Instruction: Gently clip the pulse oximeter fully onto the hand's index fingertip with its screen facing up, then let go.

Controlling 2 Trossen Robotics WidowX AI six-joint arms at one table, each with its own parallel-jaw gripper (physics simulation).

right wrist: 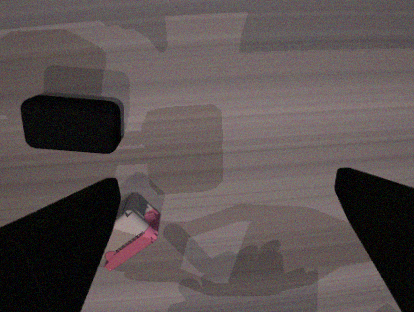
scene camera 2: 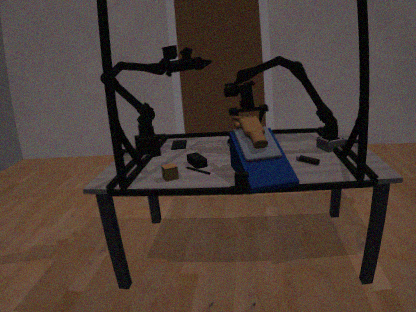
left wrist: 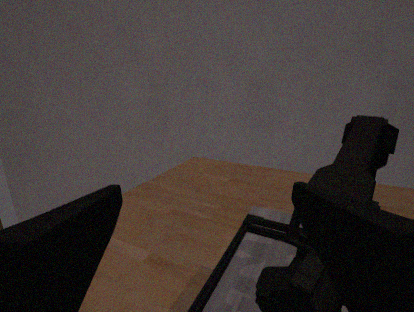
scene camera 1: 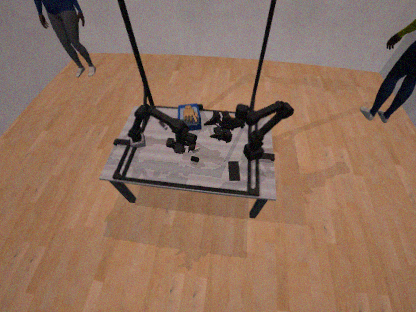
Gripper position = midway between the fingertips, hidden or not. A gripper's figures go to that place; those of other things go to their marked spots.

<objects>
The right gripper (right wrist: pixel 227 183) is 11 cm from the lens. A pulse oximeter (right wrist: pixel 136 226): 20 cm from the lens.
</objects>
